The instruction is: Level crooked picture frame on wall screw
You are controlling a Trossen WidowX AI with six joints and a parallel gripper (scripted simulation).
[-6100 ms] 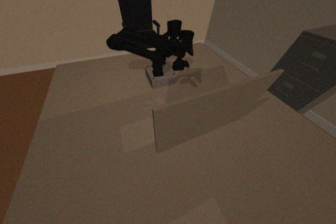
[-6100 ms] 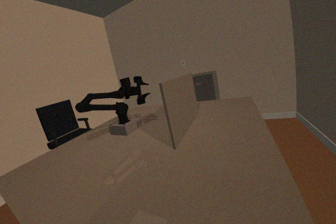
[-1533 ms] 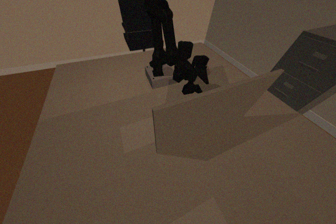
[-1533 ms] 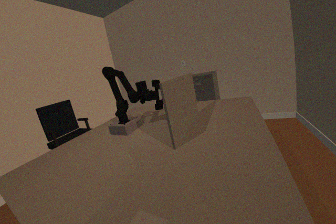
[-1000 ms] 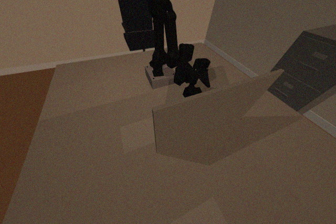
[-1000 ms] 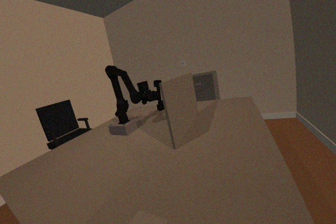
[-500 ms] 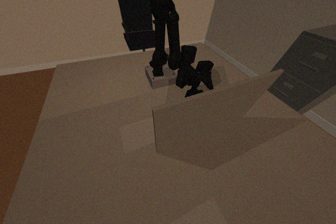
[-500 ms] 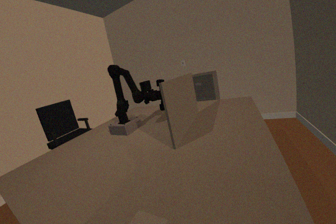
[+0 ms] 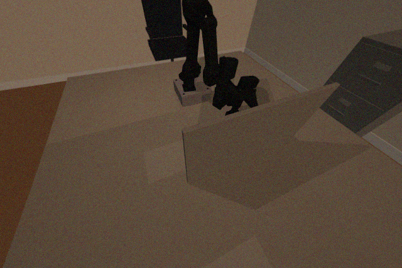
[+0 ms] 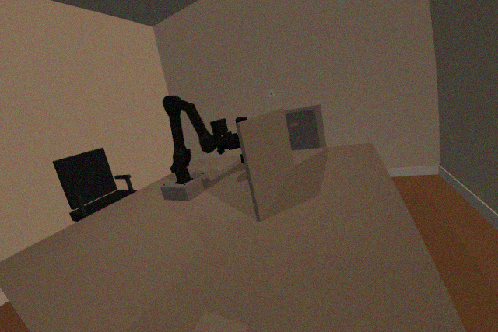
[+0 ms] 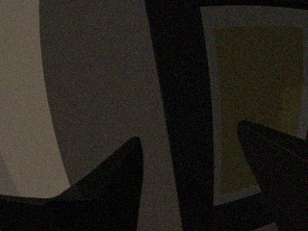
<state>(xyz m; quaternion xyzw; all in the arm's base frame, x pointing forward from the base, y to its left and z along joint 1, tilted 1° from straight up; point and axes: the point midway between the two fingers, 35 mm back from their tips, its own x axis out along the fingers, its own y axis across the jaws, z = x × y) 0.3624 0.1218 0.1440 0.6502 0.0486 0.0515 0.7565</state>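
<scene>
My gripper tip is 5 cm above the picture frame and 1 cm short of it. The rest, counted from my gripper tip: wall panel (6 cm below, 2 cm ahead, 1 cm to the left).
</scene>
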